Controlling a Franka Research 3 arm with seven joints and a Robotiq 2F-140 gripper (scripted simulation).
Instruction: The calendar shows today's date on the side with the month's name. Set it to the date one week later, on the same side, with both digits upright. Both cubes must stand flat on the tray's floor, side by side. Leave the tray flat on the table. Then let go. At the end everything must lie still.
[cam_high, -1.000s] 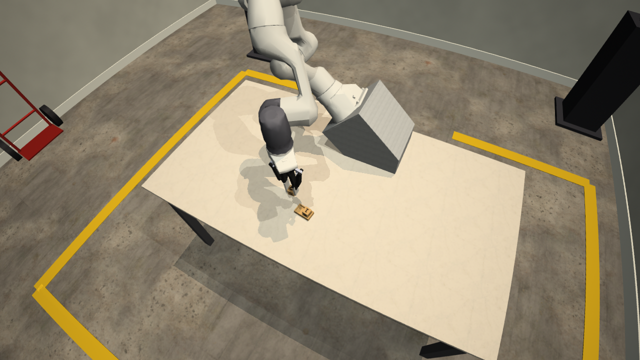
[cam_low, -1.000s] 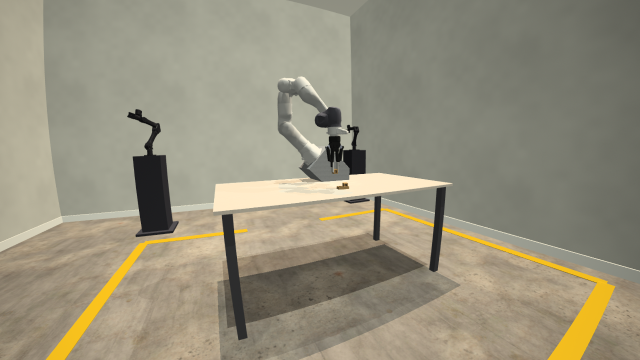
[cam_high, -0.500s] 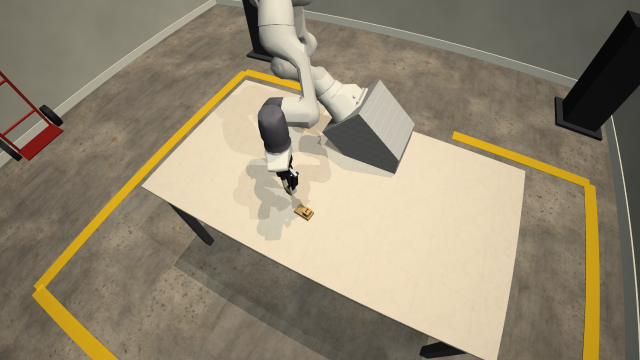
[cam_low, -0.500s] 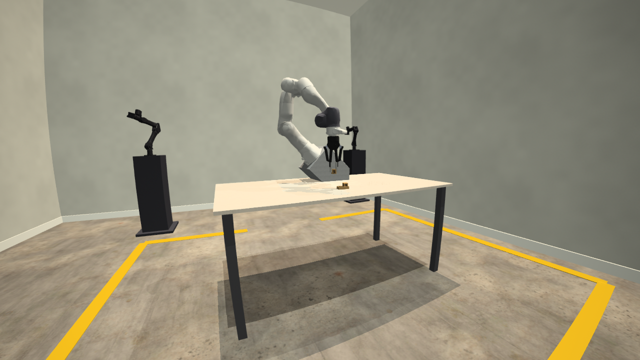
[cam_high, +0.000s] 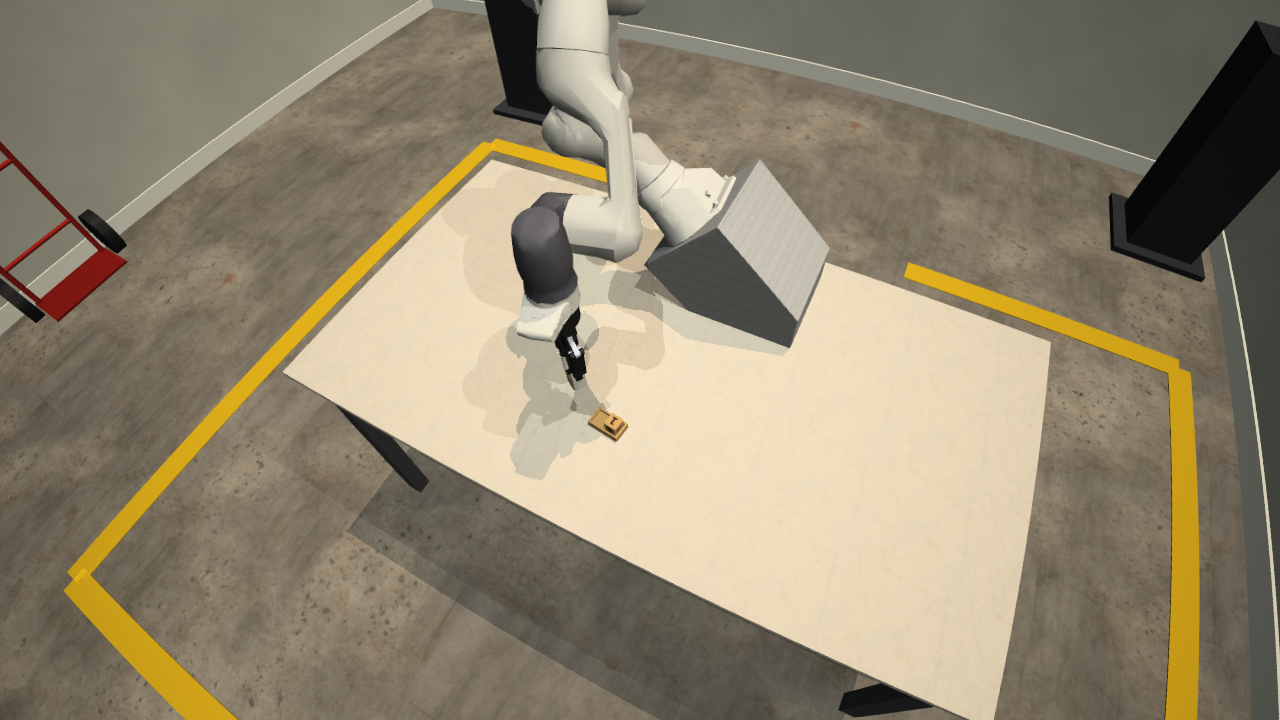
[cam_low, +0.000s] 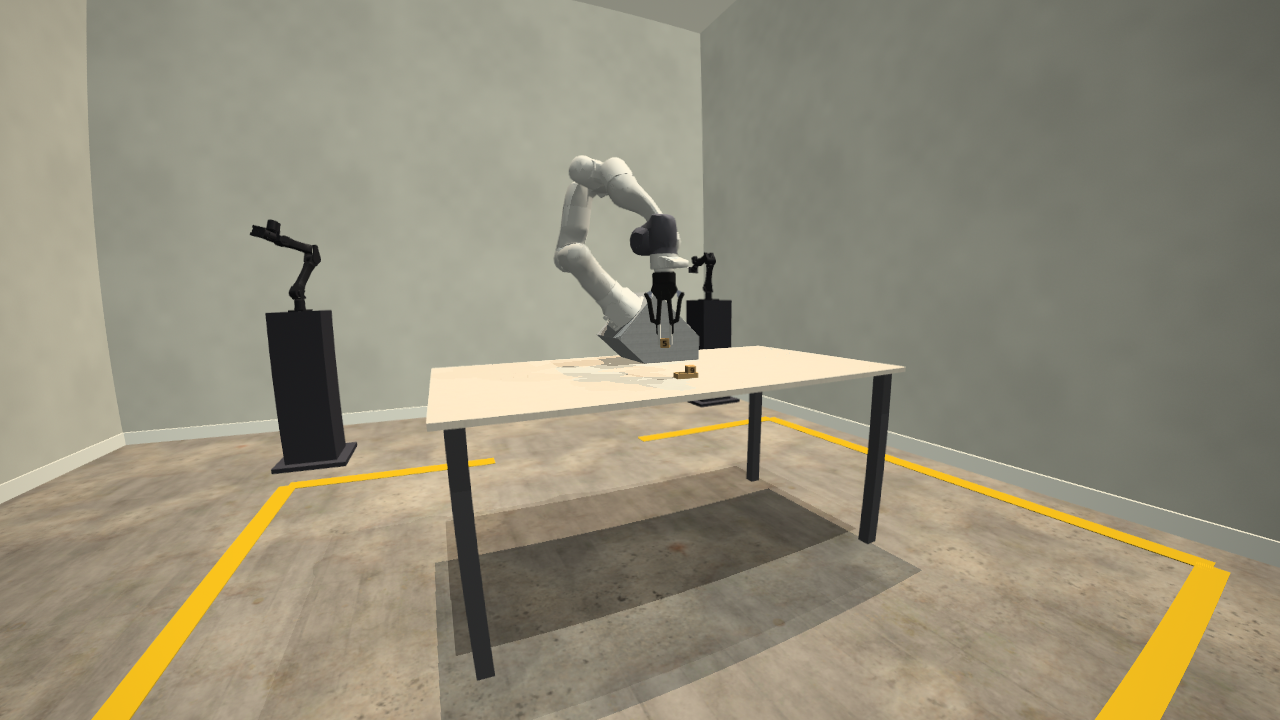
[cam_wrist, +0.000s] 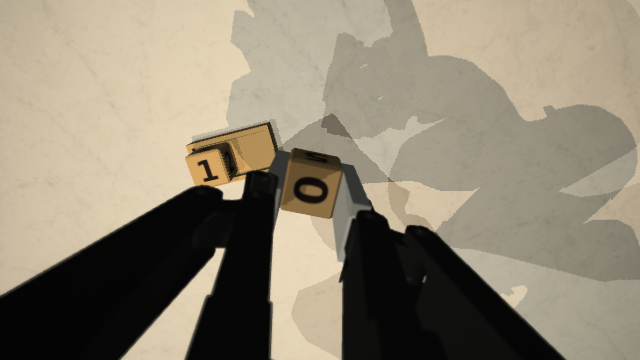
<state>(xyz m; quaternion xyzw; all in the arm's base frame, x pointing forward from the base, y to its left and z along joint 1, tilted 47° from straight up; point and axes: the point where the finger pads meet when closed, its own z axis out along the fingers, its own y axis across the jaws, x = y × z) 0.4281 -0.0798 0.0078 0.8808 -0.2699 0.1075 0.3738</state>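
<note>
Now: the wooden tray 140 mm below my hand, 70 mm to the left of it and 10 mm ahead of it. From my hand the other things lie so: wooden digit cube: 30 mm below.
</note>
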